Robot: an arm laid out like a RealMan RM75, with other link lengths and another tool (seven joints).
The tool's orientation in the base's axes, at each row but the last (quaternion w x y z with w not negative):
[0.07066 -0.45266 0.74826 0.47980]
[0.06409 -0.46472 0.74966 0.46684]
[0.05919 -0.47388 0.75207 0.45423]
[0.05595 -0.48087 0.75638 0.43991]
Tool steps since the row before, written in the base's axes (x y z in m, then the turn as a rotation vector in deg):
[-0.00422 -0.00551 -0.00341 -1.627 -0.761 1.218]
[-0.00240 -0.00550 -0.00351 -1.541 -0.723 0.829]
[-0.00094 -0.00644 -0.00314 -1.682 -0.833 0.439]
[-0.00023 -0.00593 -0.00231 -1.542 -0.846 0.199]
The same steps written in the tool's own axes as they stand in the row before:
[0.00765 0.00020 -0.00112 0.750 1.910 -0.705]
[0.00671 -0.00116 -0.00142 0.884 1.601 -0.489]
[0.00639 -0.00214 -0.00262 1.236 1.450 -0.296]
[0.00532 -0.00213 -0.00279 1.292 1.192 -0.207]

